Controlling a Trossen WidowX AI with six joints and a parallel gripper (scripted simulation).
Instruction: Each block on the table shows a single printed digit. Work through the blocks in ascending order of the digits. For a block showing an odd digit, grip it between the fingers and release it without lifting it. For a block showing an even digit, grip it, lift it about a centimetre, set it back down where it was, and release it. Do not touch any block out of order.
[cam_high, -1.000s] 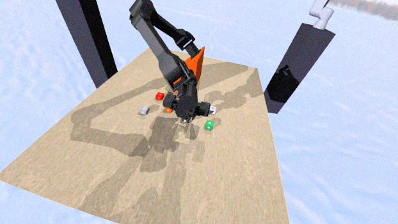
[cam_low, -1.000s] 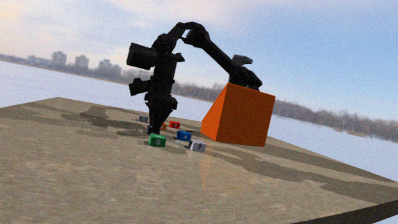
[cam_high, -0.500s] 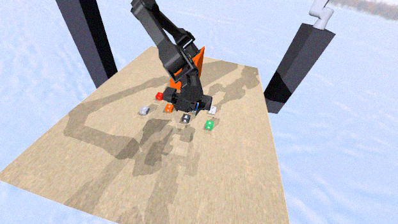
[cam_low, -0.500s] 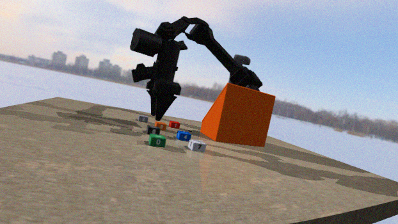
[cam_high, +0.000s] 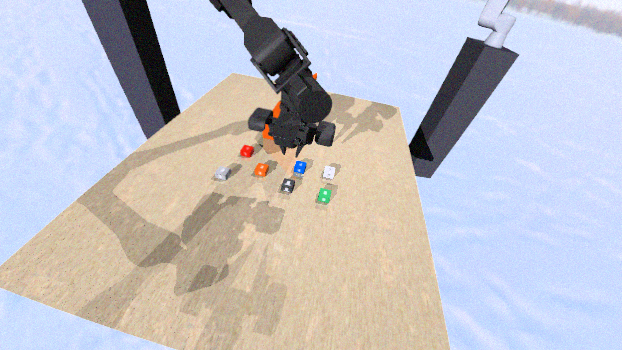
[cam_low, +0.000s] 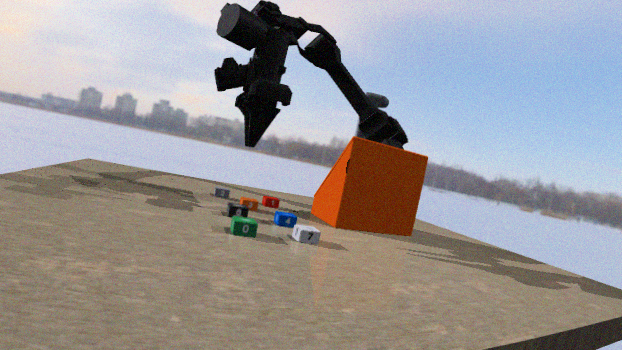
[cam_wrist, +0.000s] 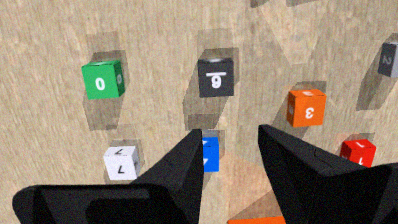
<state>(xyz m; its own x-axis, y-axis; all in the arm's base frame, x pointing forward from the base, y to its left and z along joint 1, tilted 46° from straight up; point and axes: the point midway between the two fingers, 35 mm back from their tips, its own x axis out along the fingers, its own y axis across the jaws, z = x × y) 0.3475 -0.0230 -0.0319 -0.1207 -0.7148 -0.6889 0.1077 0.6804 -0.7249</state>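
Now: gripper tip 120 mm to the right of the white block, 110 mm above it and 80 mm past it. The rest, counted from my gripper tip: black block 110 mm below; blue block 110 mm below, 80 mm behind, 30 mm to the left; orange block 110 mm below, 90 mm to the right, 50 mm behind.
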